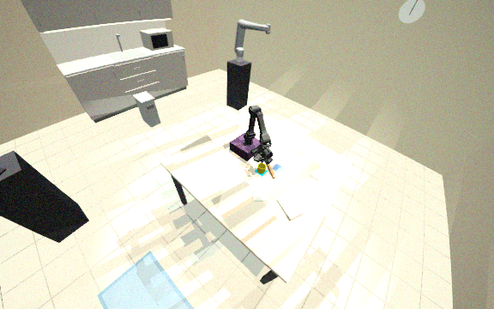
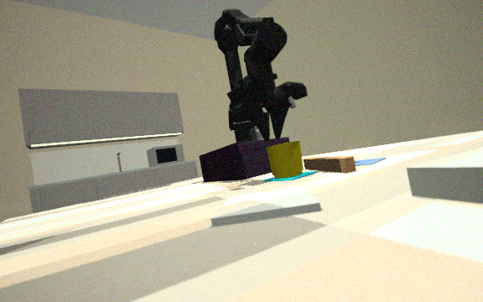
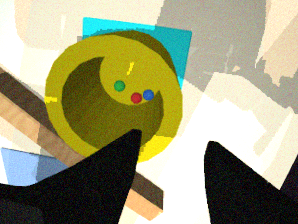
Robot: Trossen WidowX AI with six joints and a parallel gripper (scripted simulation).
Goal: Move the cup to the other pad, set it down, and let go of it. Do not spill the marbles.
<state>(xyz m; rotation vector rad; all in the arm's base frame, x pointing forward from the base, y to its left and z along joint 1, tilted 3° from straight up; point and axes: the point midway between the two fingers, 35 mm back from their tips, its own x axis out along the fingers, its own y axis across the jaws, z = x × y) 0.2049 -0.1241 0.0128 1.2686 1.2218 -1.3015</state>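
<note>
My gripper tip is now 5 cm above the yellow cup, 3 cm short of it and 1 cm to the left of it. Round my gripper tip: blue marble: 7 cm below, 2 cm ahead; green marble: 7 cm below, 4 cm ahead; red marble: 7 cm below, 3 cm ahead, 1 cm to the left.
</note>
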